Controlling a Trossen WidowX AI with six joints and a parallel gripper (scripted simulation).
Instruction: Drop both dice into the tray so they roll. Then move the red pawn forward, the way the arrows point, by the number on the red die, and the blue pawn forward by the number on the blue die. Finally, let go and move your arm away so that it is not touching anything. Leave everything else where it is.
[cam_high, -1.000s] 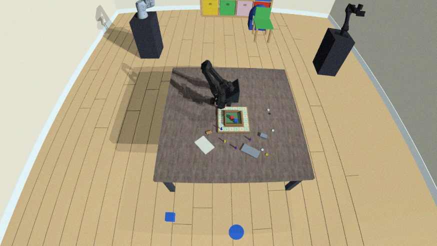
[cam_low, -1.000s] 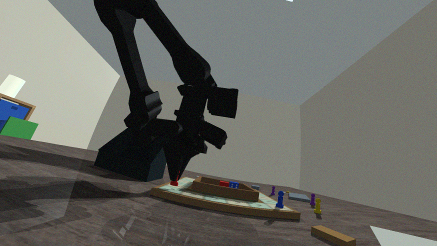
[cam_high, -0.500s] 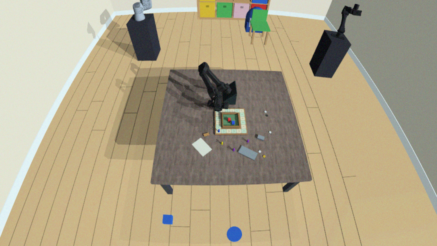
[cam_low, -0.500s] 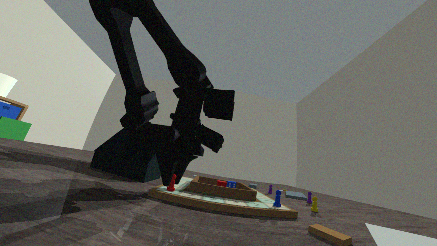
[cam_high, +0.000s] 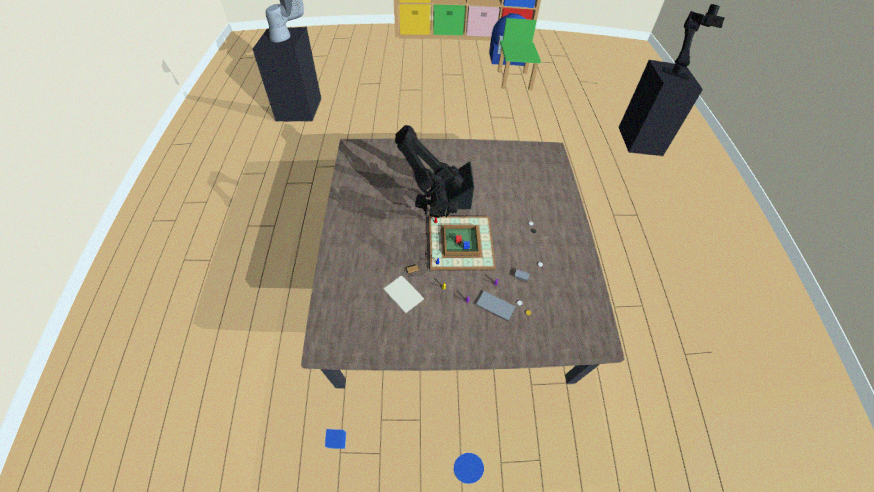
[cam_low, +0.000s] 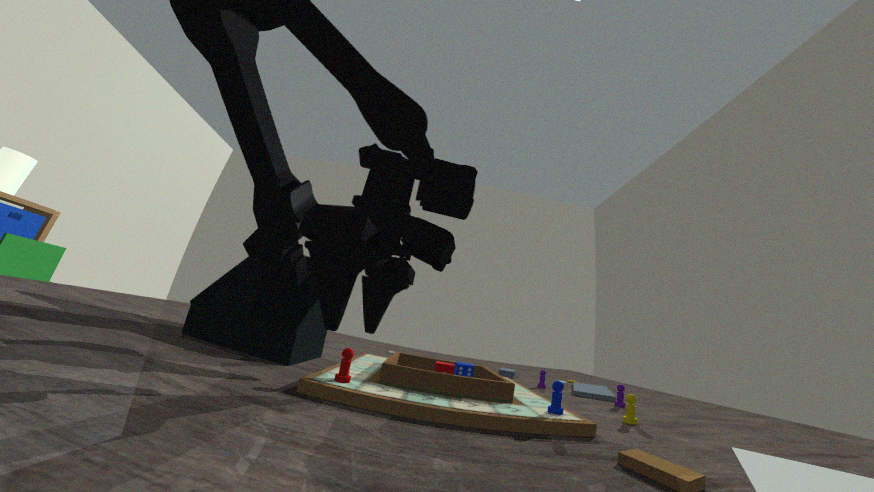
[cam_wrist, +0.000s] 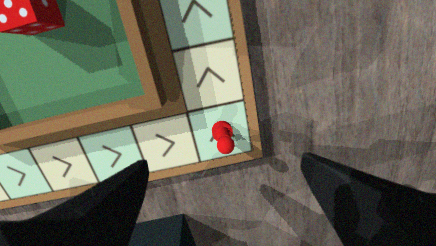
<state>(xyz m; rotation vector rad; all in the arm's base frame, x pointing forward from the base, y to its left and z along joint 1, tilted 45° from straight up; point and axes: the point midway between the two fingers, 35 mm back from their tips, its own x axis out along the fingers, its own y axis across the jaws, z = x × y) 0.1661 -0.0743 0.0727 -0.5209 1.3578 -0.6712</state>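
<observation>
My gripper tip is now 4 cm above the red pawn. Round my gripper tip: yellow pawn: 34 cm ahead, 5 cm below, 4 cm to the left; blue pawn: 23 cm ahead, 4 cm below, 1 cm to the left; wooden block: 26 cm ahead, 9 cm to the right, 6 cm below.
</observation>
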